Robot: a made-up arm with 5 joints. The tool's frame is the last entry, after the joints. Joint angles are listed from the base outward. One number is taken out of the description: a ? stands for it. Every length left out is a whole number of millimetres.
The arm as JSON. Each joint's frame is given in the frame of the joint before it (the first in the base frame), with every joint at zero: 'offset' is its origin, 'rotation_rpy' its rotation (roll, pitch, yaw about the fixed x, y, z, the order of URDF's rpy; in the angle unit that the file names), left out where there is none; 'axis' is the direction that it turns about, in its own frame. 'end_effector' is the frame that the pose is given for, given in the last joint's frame.
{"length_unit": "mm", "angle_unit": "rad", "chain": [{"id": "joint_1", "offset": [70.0, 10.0, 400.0], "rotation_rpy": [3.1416, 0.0, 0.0], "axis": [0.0, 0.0, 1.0]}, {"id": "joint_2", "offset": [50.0, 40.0, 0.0], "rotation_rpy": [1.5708, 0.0, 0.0], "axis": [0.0, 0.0, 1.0]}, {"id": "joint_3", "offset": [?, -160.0, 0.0], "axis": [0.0, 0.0, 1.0]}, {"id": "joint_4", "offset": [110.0, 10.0, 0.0], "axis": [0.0, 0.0, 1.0]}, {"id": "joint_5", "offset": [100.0, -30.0, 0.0], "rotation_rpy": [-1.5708, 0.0, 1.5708], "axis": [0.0, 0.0, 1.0]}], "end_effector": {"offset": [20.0, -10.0, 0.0], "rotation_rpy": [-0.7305, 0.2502, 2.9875]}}
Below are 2 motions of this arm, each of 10 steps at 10 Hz.
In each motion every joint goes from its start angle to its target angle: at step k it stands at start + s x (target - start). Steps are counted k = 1, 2, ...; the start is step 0. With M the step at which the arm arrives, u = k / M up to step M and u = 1 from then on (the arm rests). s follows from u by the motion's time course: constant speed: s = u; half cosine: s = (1 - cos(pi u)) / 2; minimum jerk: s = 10 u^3 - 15 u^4 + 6 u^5.
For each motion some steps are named. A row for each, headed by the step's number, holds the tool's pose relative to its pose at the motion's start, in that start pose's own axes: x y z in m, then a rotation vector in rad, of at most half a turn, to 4 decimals.
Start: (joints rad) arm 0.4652 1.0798 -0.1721 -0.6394 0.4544
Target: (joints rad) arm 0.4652 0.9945 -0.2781 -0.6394 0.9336
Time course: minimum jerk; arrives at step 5
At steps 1, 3, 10:
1: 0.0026 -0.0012 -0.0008 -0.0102 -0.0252 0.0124
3: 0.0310 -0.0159 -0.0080 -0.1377 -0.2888 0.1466
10: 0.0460 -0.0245 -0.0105 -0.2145 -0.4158 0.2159

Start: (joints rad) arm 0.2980 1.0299 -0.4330 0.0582 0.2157
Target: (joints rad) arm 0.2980 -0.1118 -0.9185 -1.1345 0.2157
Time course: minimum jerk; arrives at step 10
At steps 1, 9, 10:
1: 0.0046 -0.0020 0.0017 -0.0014 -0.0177 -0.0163
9: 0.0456 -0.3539 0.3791 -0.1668 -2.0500 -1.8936
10: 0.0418 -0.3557 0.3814 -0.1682 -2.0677 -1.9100

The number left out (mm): 70.0
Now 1 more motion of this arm.
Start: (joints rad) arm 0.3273 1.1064 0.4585 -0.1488 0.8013
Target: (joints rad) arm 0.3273 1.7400 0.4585 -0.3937 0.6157
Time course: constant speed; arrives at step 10
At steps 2, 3, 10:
2: -0.0144 0.0266 -0.0061 0.0535 0.0633 0.0236
3: -0.0226 0.0396 -0.0082 0.0794 0.0955 0.0357
10: -0.0931 0.1225 -0.0034 0.2439 0.3311 0.1264

